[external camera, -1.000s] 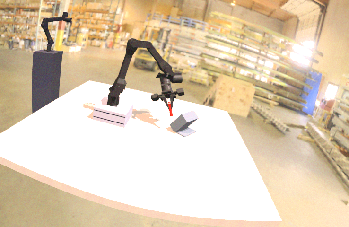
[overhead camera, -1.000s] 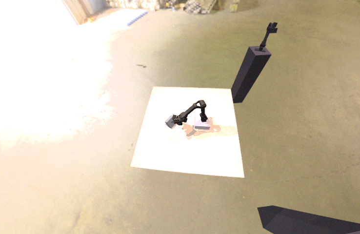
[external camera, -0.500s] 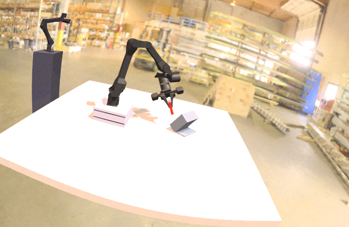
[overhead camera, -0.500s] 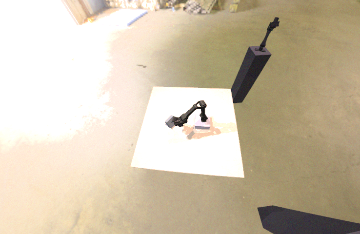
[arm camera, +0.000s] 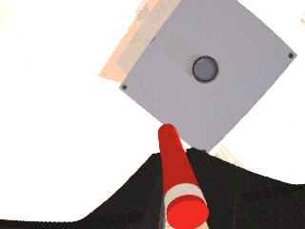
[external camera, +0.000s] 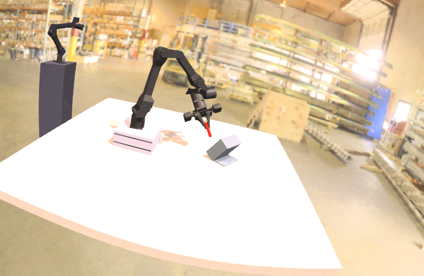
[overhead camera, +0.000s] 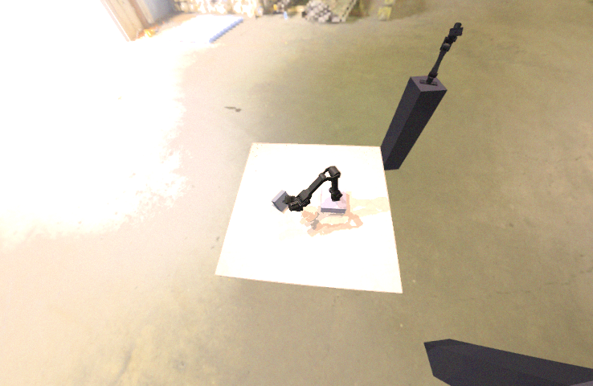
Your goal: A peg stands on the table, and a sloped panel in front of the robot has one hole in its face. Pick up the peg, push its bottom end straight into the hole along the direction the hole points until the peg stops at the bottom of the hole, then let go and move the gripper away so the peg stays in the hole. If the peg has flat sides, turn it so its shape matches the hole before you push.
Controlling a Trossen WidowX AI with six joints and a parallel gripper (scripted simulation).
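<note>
The sloped grey panel is 90 mm ahead of my gripper tip, 30 mm to the right of it and 70 mm below it. Round my gripper tip: round red peg 10 mm behind, 10 mm to the left, 10 mm above.
</note>
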